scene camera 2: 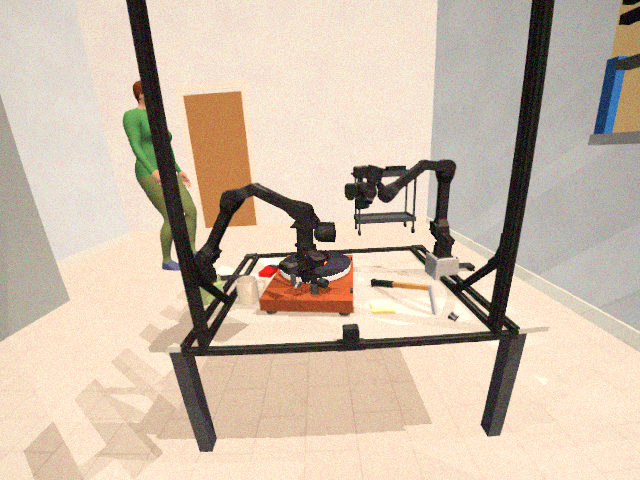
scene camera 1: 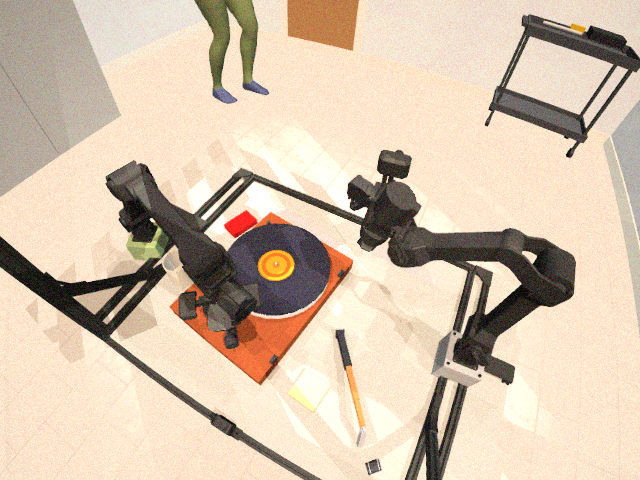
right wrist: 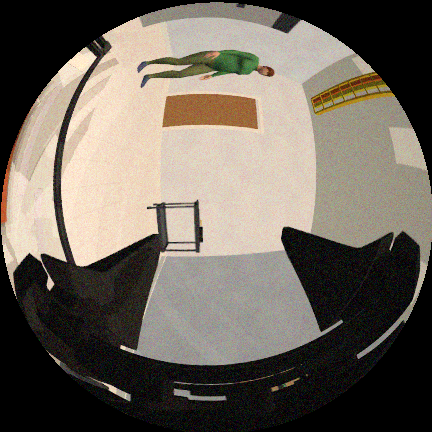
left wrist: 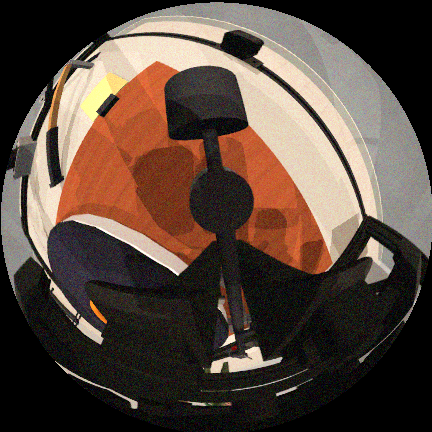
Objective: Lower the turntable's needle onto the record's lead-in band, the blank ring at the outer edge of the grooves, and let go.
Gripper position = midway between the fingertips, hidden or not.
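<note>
There's a hammer (scene camera 1: pixel 340 333) resting on the table, though in the right wrist view the hammer is out of frame. You'd also see a black tonearm (left wrist: pixel 204 101). The left gripper is visible at (scene camera 1: pixel 226 315), and the same gripper shows at (scene camera 2: pixel 306 283) and at (left wrist: pixel 226 246). As for the right gripper (scene camera 1: pixel 396 165), which also appears at (right wrist: pixel 222 237), it's open and holding nothing.
</note>
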